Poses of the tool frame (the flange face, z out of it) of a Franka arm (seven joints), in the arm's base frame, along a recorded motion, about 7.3 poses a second.
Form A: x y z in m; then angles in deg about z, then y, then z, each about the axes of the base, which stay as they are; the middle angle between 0 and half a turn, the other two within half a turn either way.
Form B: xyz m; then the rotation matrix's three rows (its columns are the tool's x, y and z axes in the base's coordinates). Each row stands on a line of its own. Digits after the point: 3 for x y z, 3 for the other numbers.
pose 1, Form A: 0.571, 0.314, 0.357, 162.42, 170.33, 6.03
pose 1, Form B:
0.571, 0.314, 0.357
0.903, 0.396, 0.167
0.399, -0.917, 0.018
0.160, 0.051, -0.986

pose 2, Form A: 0.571, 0.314, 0.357, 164.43, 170.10, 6.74
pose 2, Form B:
0.571, 0.314, 0.357
0.911, 0.376, 0.171
0.378, -0.926, 0.020
0.166, 0.046, -0.985

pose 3, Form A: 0.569, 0.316, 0.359, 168.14, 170.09, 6.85
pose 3, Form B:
0.569, 0.316, 0.359
0.933, 0.318, 0.171
0.319, -0.948, 0.021
0.168, 0.035, -0.985

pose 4, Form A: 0.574, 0.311, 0.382, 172.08, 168.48, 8.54
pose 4, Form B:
0.574, 0.311, 0.382
0.939, 0.281, 0.197
0.280, -0.959, 0.030
0.198, 0.028, -0.980

